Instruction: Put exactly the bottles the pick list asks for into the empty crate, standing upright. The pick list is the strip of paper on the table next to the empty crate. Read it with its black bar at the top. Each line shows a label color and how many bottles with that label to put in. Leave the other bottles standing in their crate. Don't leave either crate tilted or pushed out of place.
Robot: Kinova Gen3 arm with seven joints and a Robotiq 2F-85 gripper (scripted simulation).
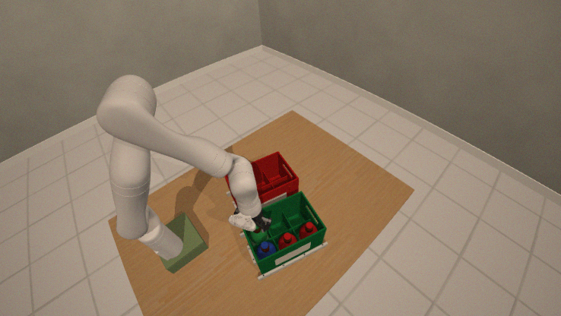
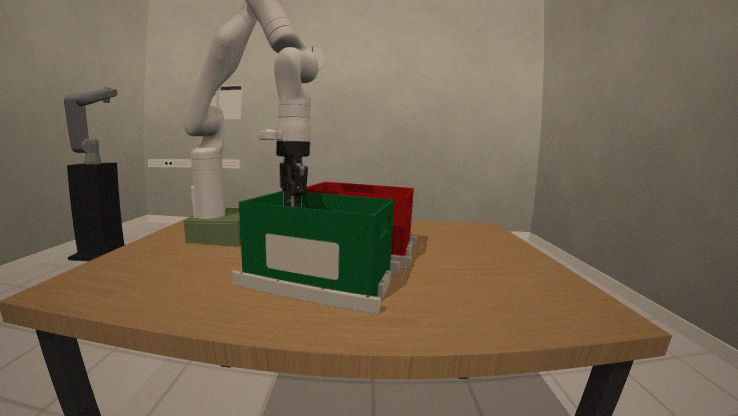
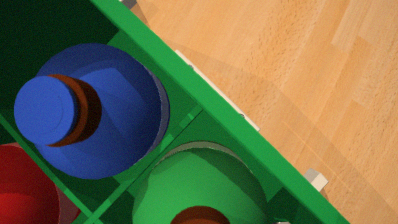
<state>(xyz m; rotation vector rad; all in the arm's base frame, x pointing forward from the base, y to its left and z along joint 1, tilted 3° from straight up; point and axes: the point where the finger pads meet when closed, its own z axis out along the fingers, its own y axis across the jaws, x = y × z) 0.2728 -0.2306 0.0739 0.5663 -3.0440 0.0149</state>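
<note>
My hand is 7 cm above the green-label bottle. From my hand the other things lie so: green crate (6 cm ahead, 8 cm to the right, 7 cm below); red-label bottle (4 cm ahead, 12 cm to the right, 7 cm below); blue-label bottle (3 cm behind, 8 cm to the right, 7 cm below).
</note>
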